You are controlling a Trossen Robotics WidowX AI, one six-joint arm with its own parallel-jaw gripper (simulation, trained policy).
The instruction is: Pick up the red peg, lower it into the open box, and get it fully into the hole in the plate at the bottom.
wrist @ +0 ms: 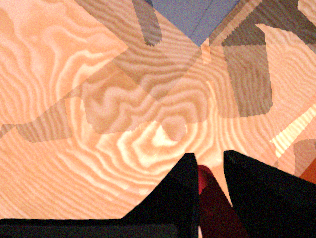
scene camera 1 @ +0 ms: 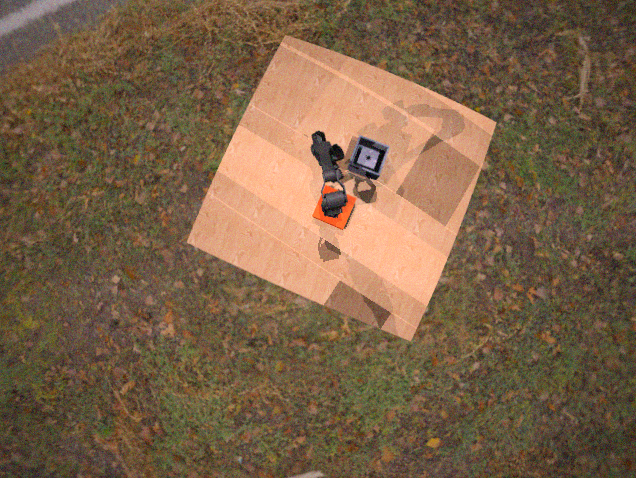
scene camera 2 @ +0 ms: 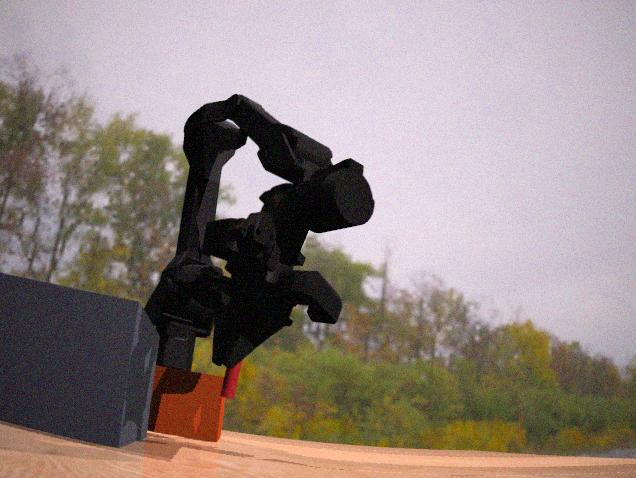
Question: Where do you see a dark box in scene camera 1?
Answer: At 382, 149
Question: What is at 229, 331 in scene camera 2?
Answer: The gripper.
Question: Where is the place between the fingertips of the gripper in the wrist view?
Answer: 208, 161
